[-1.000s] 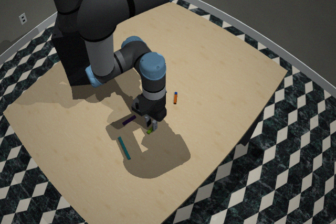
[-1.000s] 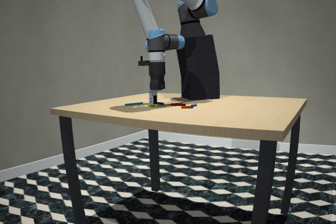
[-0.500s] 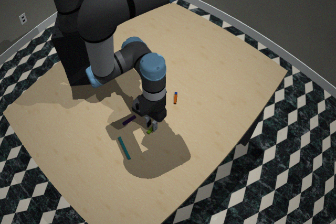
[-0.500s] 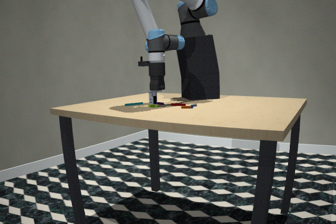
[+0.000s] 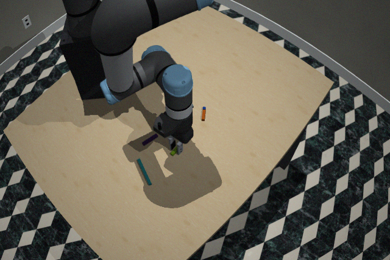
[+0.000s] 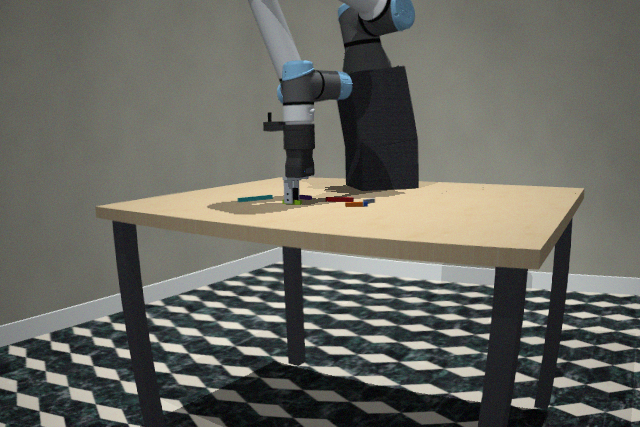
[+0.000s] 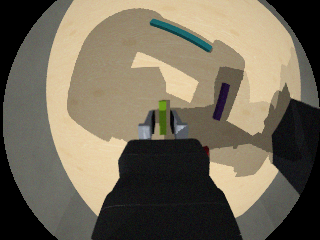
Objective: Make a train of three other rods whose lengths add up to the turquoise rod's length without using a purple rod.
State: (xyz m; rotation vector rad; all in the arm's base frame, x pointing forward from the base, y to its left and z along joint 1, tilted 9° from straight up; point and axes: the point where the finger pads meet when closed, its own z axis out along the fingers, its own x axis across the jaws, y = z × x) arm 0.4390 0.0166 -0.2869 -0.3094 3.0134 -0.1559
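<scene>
The lime rod lies 20 mm below my hand. Also, from my hand: red rod (100 mm behind, 70 mm to the left, 20 mm below); purple rod (90 mm behind, 40 mm to the right, 20 mm below); turquoise rod (130 mm to the right, 20 mm below).
</scene>
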